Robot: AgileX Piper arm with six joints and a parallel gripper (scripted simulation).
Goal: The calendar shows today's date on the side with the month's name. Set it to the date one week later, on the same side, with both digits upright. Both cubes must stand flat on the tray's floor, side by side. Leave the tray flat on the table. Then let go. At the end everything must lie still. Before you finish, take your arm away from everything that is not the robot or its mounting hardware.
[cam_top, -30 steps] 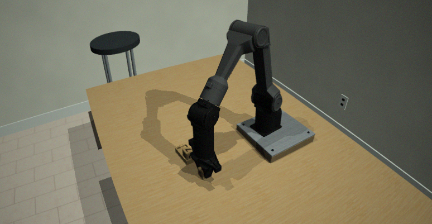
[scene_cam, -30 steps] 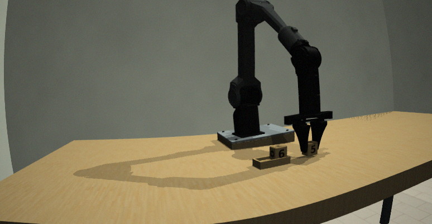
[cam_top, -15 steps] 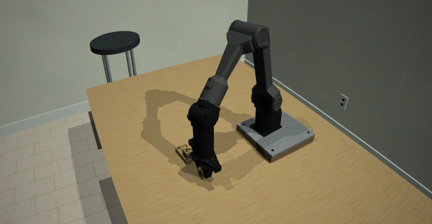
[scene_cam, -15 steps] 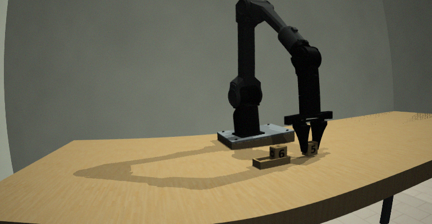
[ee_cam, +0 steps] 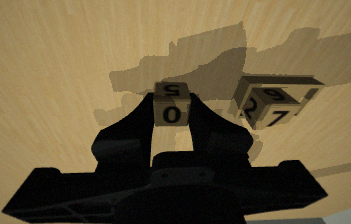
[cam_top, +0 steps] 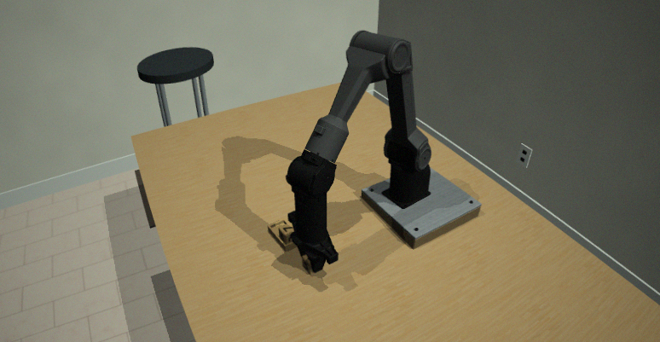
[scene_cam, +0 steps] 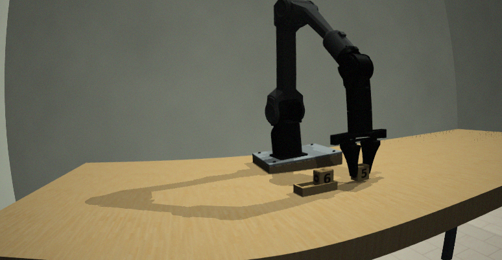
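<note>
Now: hand 110 mm to the left of the small wooden tray and 10 mm above it.
</note>
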